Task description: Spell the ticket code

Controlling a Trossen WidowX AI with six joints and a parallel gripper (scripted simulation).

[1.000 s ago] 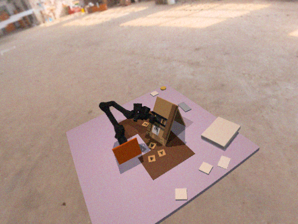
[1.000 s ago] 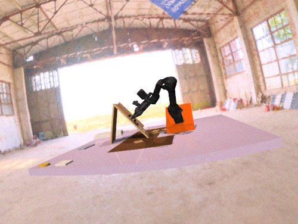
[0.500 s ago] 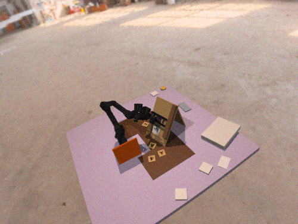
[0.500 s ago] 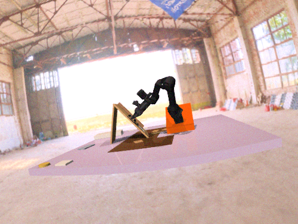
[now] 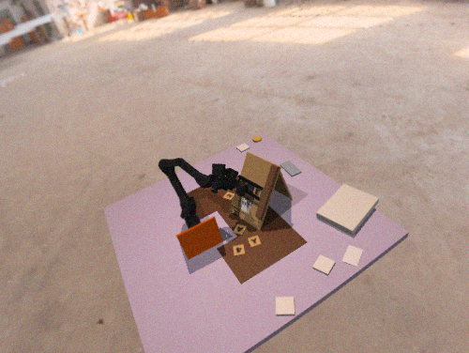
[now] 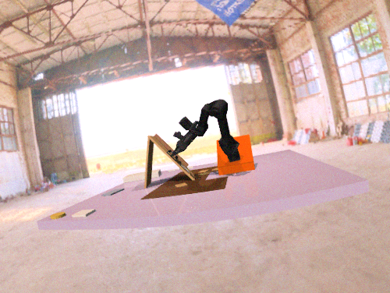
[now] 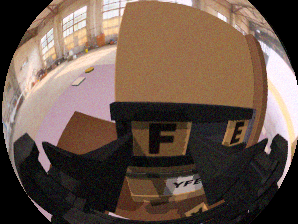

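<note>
My gripper tip is 4 cm past the white ticket, 6 cm to the left of it and 8 cm above it. The rest, counted from my gripper tip: cream slab 38 cm ahead, 41 cm to the right, 14 cm below; brown mat 14 cm behind, 5 cm to the right, 16 cm below; grey plate 39 cm ahead, 8 cm to the left, 15 cm below.
</note>
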